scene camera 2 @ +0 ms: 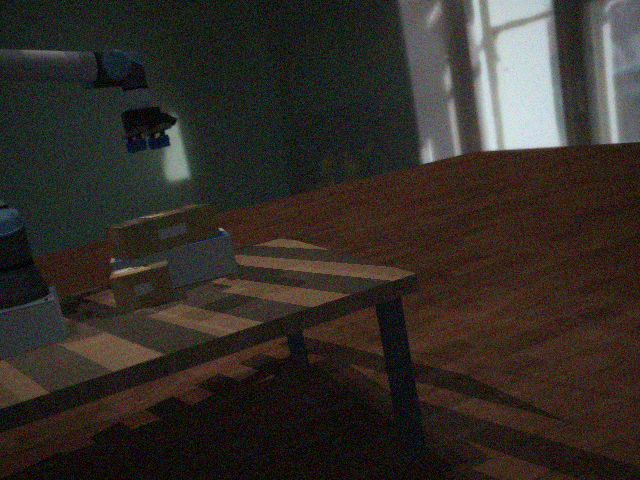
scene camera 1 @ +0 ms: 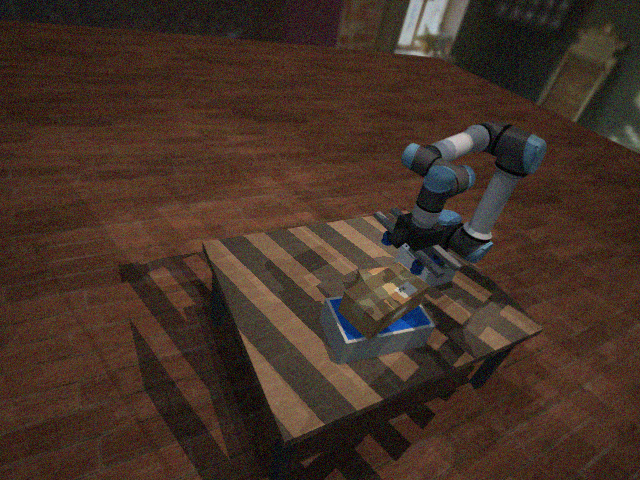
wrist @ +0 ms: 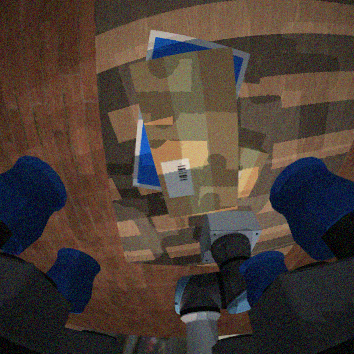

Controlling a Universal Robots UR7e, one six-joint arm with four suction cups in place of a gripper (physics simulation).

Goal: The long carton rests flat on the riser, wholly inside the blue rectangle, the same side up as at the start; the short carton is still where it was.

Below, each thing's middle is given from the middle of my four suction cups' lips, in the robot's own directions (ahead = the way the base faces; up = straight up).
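Riser (scene camera 1: pixel 412 330): 10 mm behind my suction cup, 20 mm to the right of it, 370 mm below it. Short carton (wrist: pixel 251 157): 140 mm behind my suction cup, 190 mm to the right of it and 380 mm below it; going by their middles, it is the farthest from my suction cup of the things named here. As to the long carton (scene camera 2: pixel 129 240), my suction cup is 260 mm above it, 30 mm past it and 40 mm to the left of it.
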